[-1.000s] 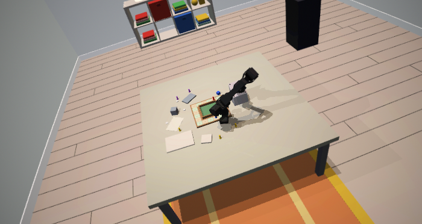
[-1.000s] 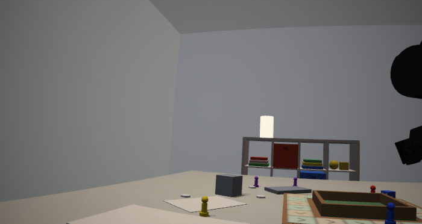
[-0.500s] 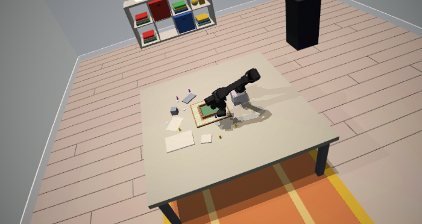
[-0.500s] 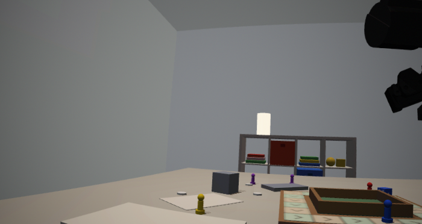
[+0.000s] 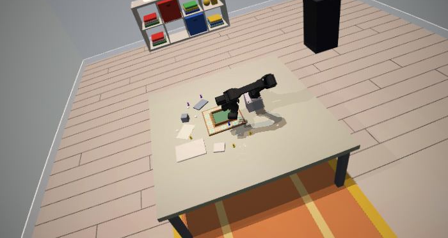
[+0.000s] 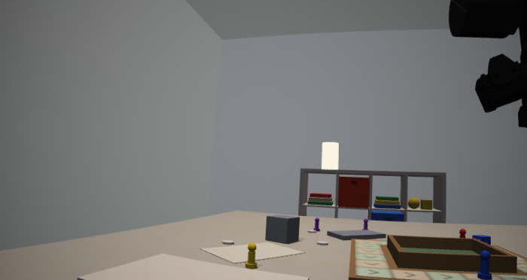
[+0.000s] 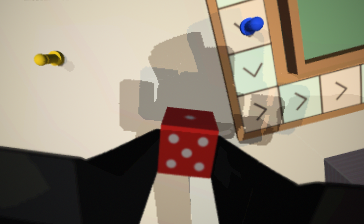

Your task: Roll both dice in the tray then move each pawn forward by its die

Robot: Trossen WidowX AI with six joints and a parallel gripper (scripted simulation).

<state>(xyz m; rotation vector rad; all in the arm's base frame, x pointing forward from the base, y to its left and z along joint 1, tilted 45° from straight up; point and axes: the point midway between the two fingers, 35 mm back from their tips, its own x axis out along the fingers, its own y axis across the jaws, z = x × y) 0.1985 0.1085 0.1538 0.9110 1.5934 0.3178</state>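
The red pawn is 29 cm to the right of my gripper tip and 10 cm below it. The rest, counted from my gripper tip: blue pawn: 10 cm below, 7 cm to the right, 5 cm ahead; dark cube: 35 cm ahead, 30 cm to the right, 10 cm below; die: right at my gripper tip.
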